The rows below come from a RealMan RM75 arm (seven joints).
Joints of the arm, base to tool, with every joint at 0 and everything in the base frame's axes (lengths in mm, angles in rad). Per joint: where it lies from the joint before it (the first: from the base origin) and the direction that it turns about. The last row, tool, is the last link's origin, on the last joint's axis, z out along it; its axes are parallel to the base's.
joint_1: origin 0.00 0.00 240.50 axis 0 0 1
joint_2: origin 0.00 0.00 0.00 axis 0 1 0
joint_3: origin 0.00 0.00 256.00 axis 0 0 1
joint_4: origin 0.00 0.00 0.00 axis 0 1 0
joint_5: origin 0.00 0.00 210.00 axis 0 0 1
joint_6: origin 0.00 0.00 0.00 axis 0 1 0
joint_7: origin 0.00 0.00 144.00 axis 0 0 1
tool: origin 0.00 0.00 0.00
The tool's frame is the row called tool.
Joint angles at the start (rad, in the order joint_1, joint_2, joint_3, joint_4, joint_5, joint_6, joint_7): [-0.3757 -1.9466 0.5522 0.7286 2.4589 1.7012 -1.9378]
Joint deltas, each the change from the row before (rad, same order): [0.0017 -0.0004 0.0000 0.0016 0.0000 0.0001 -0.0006]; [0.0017 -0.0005 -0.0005 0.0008 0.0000 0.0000 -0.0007]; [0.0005 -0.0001 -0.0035 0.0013 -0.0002 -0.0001 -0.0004]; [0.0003 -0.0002 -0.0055 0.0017 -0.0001 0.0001 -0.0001]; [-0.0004 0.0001 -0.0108 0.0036 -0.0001 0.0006 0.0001]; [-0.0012 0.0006 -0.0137 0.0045 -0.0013 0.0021 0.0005]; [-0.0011 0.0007 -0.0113 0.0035 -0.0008 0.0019 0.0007]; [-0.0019 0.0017 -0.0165 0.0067 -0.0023 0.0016 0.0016]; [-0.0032 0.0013 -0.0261 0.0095 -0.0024 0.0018 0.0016]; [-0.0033 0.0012 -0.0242 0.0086 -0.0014 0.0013 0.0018]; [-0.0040 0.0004 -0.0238 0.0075 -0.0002 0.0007 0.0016]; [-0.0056 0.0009 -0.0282 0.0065 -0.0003 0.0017 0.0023]
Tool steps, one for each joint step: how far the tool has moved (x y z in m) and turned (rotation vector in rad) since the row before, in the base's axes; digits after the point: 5 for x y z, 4 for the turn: [-0.00032 -0.00048 0.00012 0.0006 0.0006 0.0015]; [-0.00035 -0.00056 -0.00002 0.0006 -0.0002 0.0022]; [-0.00019 0.00006 0.00053 0.0038 -0.0005 0.0015]; [-0.00017 0.00018 0.00075 0.0055 -0.0010 0.0016]; [-0.00013 0.00072 0.00173 0.0108 -0.0014 0.0016]; [0.00017 0.00115 0.00240 0.0138 -0.0029 0.0005]; [0.00011 0.00090 0.00203 0.0110 -0.0022 0.0002]; [0.00014 0.00181 0.00364 0.0187 -0.0012 -0.0014]; [0.00025 0.00256 0.00498 0.0282 -0.0028 -0.0004]; [0.00016 0.00229 0.00460 0.0257 -0.0018 -0.0005]; [0.00025 0.00221 0.00400 0.0240 -0.0021 0.0000]; [0.00049 0.00254 0.00444 0.0269 -0.0045 -0.0005]
